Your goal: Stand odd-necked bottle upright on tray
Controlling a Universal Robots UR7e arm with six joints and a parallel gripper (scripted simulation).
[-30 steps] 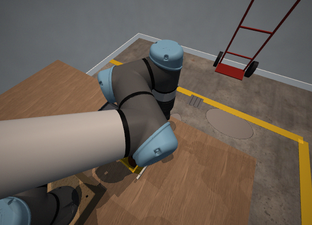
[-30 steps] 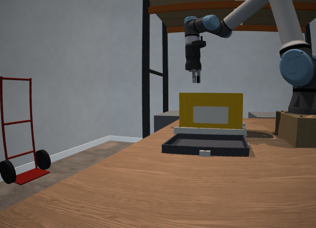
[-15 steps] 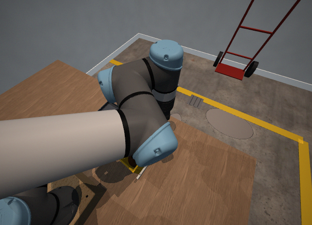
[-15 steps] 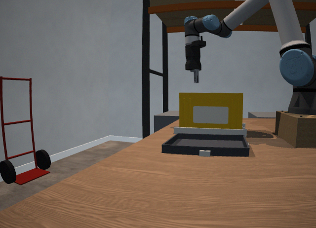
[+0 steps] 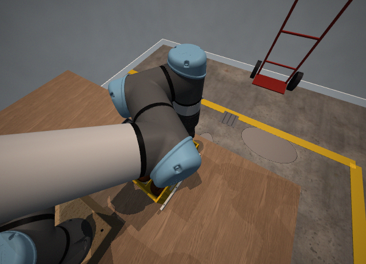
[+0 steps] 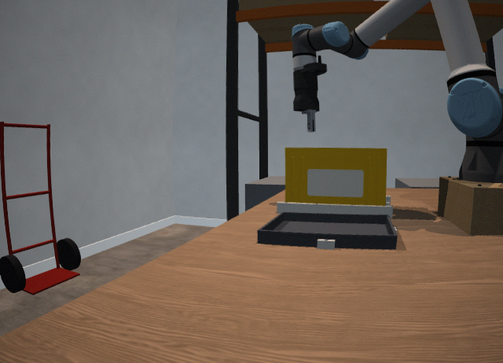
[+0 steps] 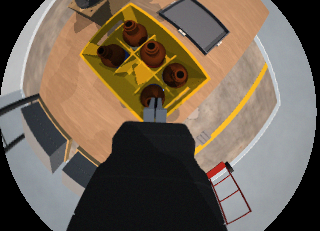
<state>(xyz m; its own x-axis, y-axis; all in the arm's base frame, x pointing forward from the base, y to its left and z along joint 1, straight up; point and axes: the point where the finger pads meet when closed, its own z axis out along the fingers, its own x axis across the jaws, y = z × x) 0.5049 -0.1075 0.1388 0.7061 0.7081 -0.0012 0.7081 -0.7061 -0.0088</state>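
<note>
The yellow crate is 16 cm below my hand, 9 cm behind it and 3 cm to the left of it. The rest, counted from my hand: glass bottle (18 cm behind, 15 cm below, 2 cm to the right); dark tray (32 cm to the left, 23 cm below, 11 cm behind).
</note>
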